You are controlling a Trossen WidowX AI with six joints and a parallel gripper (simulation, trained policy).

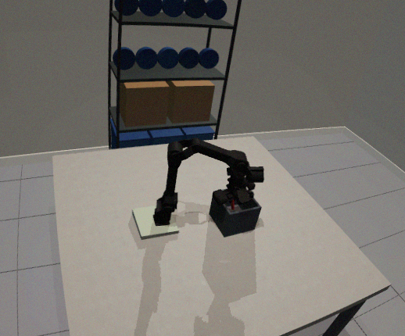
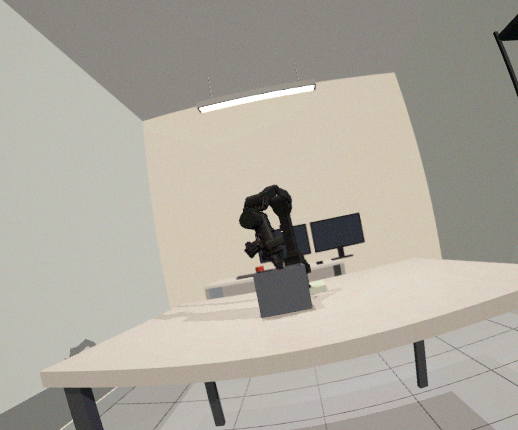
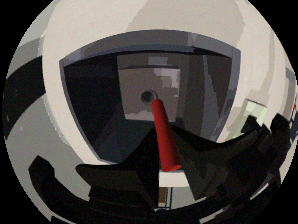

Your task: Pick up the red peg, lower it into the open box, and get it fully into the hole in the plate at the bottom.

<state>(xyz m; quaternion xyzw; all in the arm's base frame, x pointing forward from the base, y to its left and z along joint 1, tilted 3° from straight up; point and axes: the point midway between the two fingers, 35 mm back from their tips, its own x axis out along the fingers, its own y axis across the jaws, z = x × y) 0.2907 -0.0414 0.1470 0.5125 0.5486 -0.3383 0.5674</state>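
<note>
The grey plate is 2 cm ahead of my gripper tip and 8 cm below it. Also, from my gripper tip: red peg: 1 cm to the right.
</note>
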